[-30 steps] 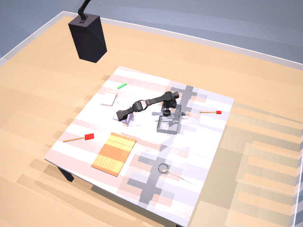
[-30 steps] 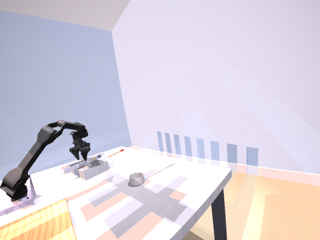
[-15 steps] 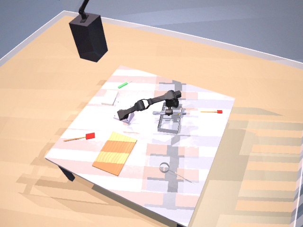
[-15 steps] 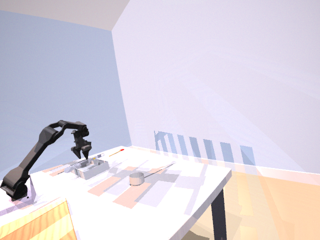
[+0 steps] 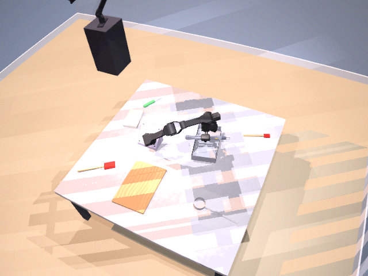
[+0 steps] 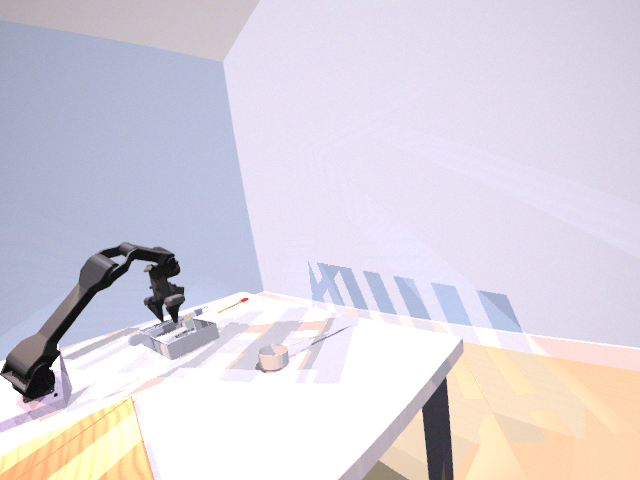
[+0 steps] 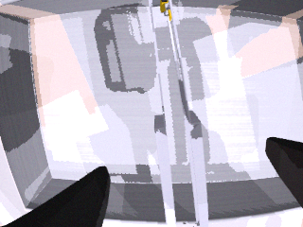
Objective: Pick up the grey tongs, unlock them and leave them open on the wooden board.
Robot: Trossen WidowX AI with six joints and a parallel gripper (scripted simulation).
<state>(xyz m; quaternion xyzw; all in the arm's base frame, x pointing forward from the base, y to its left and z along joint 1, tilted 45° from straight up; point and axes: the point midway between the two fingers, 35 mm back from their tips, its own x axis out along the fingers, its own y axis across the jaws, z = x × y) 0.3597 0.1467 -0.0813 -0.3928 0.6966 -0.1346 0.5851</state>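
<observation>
The grey roasting tin is 50 mm below my gripper tip, 10 mm to the right of it and 10 mm ahead of it. Round my gripper tip: yellow lock piece 80 mm ahead, 30 mm to the left, 10 mm below; then white block 640 mm behind, 70 mm below, 10 mm to the left; then wooden board 510 mm to the right, 270 mm behind, 70 mm below.
</observation>
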